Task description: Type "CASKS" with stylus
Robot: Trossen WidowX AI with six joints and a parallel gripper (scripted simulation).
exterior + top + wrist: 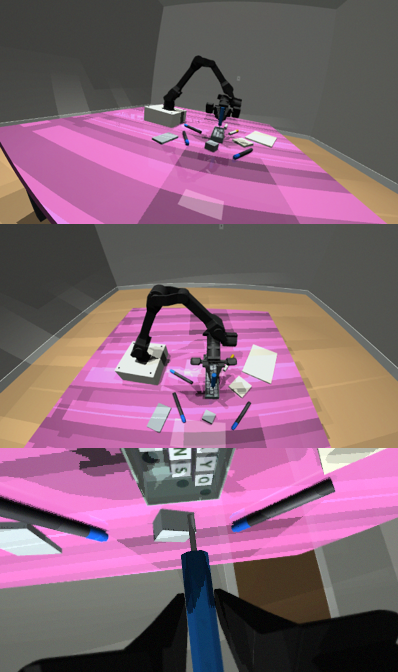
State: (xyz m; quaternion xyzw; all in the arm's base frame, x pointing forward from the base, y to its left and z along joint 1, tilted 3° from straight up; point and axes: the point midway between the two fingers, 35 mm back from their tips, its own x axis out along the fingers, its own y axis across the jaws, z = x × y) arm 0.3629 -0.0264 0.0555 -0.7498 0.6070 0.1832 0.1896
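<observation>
Now: the grey block 11 cm to the right of my gripper tip, 9 cm below it and 1 cm ahead of it. Also, from my gripper tip: stylus tip: 5 cm below; blue stylus: 2 cm below; white-and-yellow marker: 20 cm to the left, 10 cm below, 6 cm ahead.
</observation>
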